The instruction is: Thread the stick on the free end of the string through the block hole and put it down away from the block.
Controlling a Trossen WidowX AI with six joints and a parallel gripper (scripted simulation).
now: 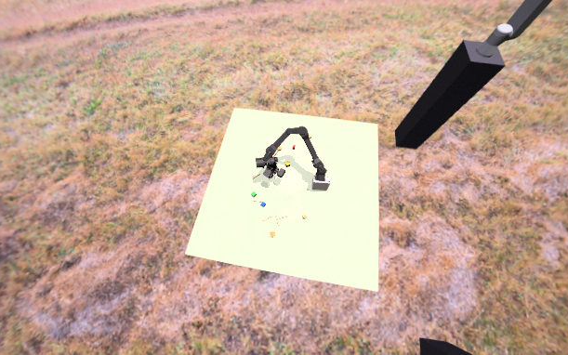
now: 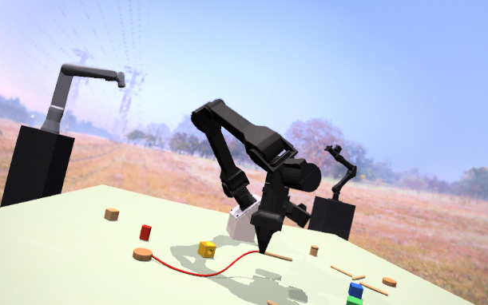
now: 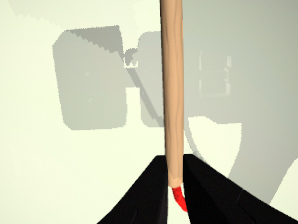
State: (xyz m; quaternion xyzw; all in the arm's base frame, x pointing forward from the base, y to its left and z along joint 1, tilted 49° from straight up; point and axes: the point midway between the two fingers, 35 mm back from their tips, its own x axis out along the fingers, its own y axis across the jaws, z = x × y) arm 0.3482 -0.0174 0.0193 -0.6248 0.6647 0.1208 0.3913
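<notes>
Right now the thin wooden stick is 1 cm to the left of my gripper tip and 1 cm ahead of it. The rest, counted from my gripper tip: yellow block 11 cm to the right, 9 cm behind, 4 cm below; then green cube 17 cm to the left, 12 cm ahead, 4 cm below; then blue cube 24 cm to the left, 4 cm below, 3 cm ahead.
</notes>
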